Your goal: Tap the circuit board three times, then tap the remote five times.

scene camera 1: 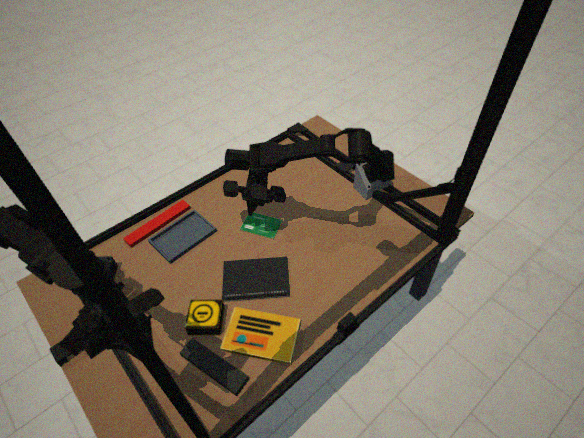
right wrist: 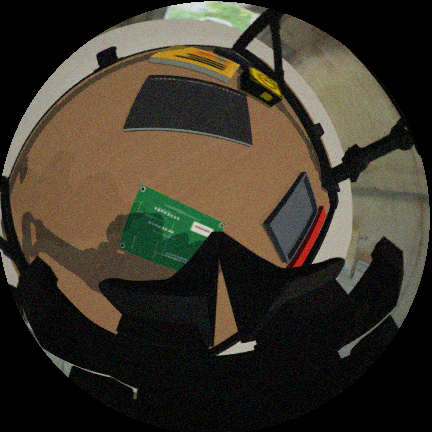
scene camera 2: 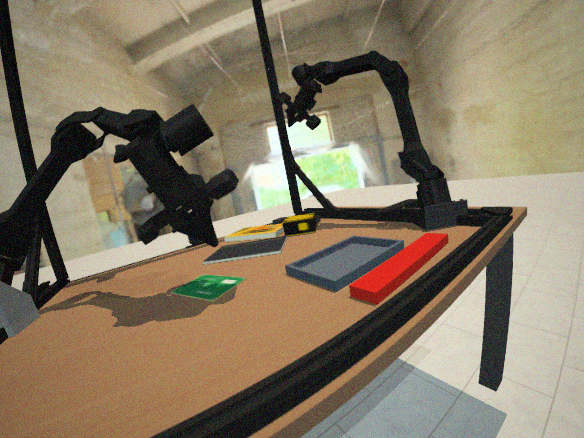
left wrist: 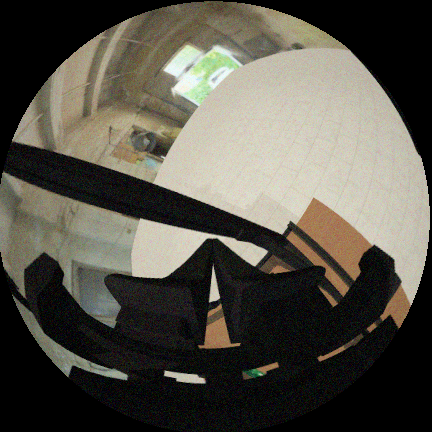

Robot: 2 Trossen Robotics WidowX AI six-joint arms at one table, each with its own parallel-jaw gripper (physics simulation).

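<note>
The green circuit board (scene camera 1: 265, 227) (scene camera 2: 210, 287) (right wrist: 165, 220) lies flat on the table; a sliver of the board (left wrist: 255, 373) shows in the left wrist view. My right gripper (scene camera 1: 251, 213) (scene camera 2: 215, 244) (right wrist: 216, 236) is shut and empty, pointing down above the board, apart from it. The black remote (scene camera 1: 215, 366) lies flat near the lower table edge in scene camera 1, partly in shadow. My left gripper (scene camera 2: 291, 123) (left wrist: 211, 242) is shut and empty, held high above the table; in scene camera 1 a frame post partly covers it.
A black notebook (scene camera 1: 256, 277) (right wrist: 190, 107) lies between the board and a yellow booklet (scene camera 1: 280, 342). A yellow tape measure (scene camera 1: 204, 315) stands beside the remote. A blue-grey tray (scene camera 1: 185, 235) lies next to a red bar (scene camera 1: 157, 223). A dark frame post (scene camera 1: 47, 200) rises by the left arm.
</note>
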